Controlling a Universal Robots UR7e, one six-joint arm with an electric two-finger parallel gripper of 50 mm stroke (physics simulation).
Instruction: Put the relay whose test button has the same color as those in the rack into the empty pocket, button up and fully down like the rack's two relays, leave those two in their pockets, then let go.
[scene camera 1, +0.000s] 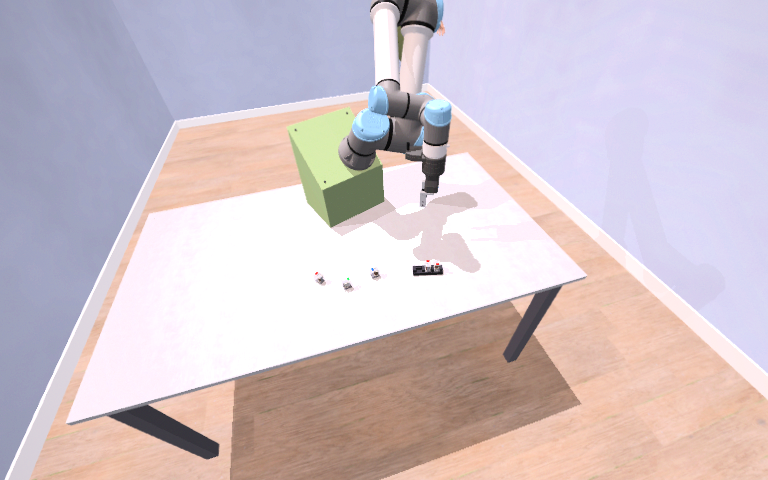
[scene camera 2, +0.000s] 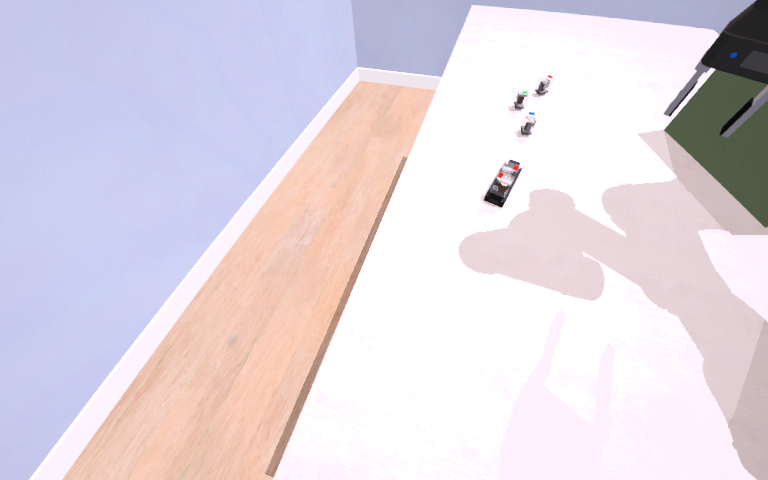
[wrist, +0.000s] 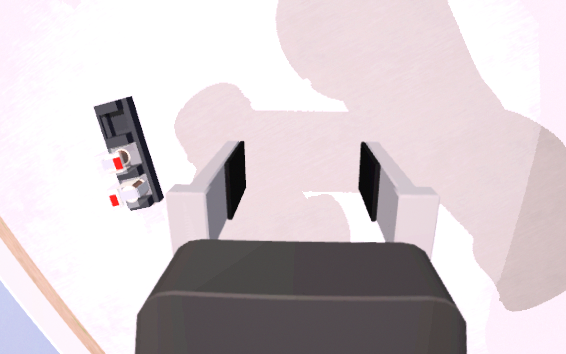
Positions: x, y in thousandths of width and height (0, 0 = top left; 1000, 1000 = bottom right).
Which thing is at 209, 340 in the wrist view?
A black rack.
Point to my gripper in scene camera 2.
At 906, 253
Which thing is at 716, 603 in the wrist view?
My gripper.
